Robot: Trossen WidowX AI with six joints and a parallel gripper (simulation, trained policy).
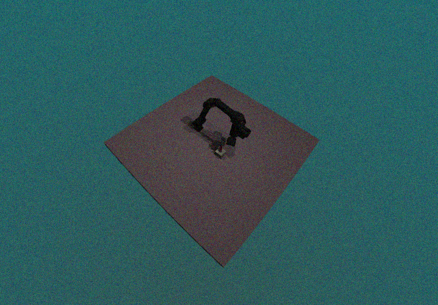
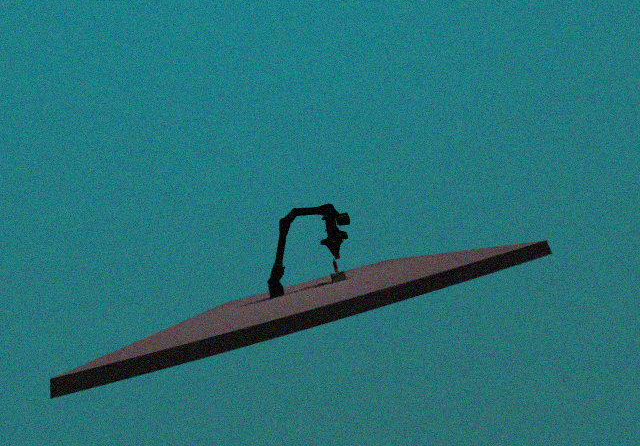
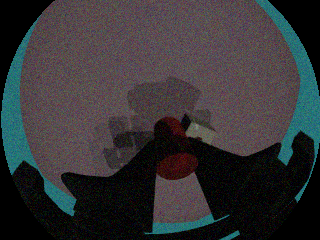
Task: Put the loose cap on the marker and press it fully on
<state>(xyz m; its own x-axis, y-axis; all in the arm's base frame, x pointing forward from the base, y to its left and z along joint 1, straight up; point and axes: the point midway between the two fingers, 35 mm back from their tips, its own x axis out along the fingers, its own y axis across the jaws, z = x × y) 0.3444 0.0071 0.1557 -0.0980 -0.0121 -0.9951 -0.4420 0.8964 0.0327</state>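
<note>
Now: gripper tip 10 cm above the pale holder block, 8 cm to the left of it and 3 cm past it. From my gripper tip the other things lie so: red cap: 1 cm above.
</note>
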